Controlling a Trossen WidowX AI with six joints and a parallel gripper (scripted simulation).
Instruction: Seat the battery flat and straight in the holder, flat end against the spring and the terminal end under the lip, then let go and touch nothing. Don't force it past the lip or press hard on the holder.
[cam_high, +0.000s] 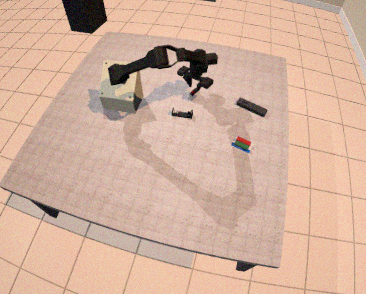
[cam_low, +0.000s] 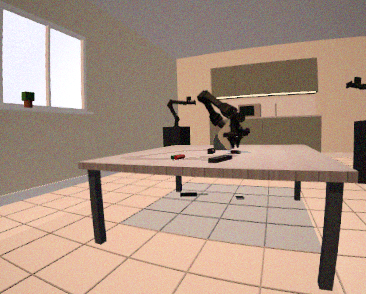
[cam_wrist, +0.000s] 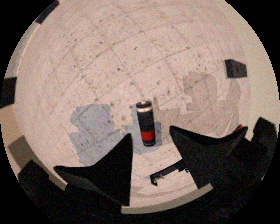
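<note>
The battery is 20 mm below my gripper tip.
</note>
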